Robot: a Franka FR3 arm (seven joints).
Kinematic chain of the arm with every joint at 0, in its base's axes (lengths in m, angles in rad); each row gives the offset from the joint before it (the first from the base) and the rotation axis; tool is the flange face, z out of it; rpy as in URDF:
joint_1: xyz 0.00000 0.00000 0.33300 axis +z
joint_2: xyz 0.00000 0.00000 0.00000 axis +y
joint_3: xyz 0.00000 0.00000 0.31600 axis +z
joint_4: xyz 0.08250 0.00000 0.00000 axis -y
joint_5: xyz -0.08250 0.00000 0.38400 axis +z
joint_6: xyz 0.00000 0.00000 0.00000 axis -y
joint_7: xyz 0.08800 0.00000 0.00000 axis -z
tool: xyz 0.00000 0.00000 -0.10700 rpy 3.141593 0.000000 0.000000
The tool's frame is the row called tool.
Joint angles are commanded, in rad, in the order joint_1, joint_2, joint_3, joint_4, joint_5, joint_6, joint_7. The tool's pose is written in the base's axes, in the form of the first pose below.
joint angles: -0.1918, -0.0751, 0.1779, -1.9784, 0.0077, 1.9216, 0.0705
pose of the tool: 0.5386 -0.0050 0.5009; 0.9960 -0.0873 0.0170; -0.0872 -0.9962 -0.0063; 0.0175 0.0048 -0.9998
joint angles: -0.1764, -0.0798, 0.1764, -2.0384, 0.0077, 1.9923, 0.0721
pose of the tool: 0.5355 0.0023 0.4811; 0.9966 -0.0755 0.0325; -0.0753 -0.9971 -0.0070; 0.0329 0.0045 -0.9994
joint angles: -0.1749, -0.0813, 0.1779, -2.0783, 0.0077, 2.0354, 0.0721
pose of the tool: 0.5325 0.0036 0.4668; 0.9967 -0.0728 0.0371; -0.0725 -0.9973 -0.0074; 0.0376 0.0047 -0.9993
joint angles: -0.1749, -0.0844, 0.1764, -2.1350, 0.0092, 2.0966, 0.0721
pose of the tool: 0.5273 0.0026 0.4472; 0.9962 -0.0753 0.0447; -0.0751 -0.9972 -0.0068; 0.0451 0.0034 -0.9990
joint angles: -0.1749, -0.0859, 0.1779, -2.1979, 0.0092, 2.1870, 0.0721
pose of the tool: 0.5226 0.0030 0.4270; 0.9945 -0.0742 0.0736; -0.0739 -0.9972 -0.0075; 0.0740 0.0020 -0.9973
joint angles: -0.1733, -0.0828, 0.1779, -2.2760, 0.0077, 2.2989, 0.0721
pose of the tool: 0.5150 0.0032 0.4001; 0.9919 -0.0721 0.1043; -0.0717 -0.9974 -0.0084; 0.1046 0.0009 -0.9945
